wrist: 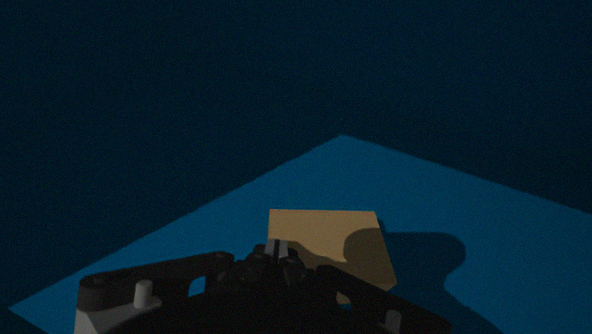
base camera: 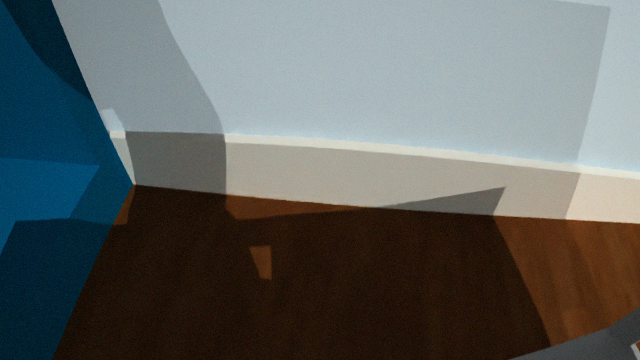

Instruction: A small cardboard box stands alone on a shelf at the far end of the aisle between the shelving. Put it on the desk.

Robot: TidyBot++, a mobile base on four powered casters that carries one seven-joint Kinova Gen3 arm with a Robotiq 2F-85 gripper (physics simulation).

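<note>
A small cardboard box rests on a blue shelf surface in the lower middle of the wrist view, partly in shadow. My gripper is shut, its two pale fingertips together with nothing between them. The fingertips show in front of the left part of the box and hide some of it, as do the dark finger linkages. How far the fingertips are from the box I cannot tell. The box and the gripper do not show in the base camera view. The desk does not show in either view.
In the base camera view, a blue panel of the shelving stands at the left. A pale wall with a white baseboard crosses behind the brown wooden floor. A grey curved edge shows at the lower right.
</note>
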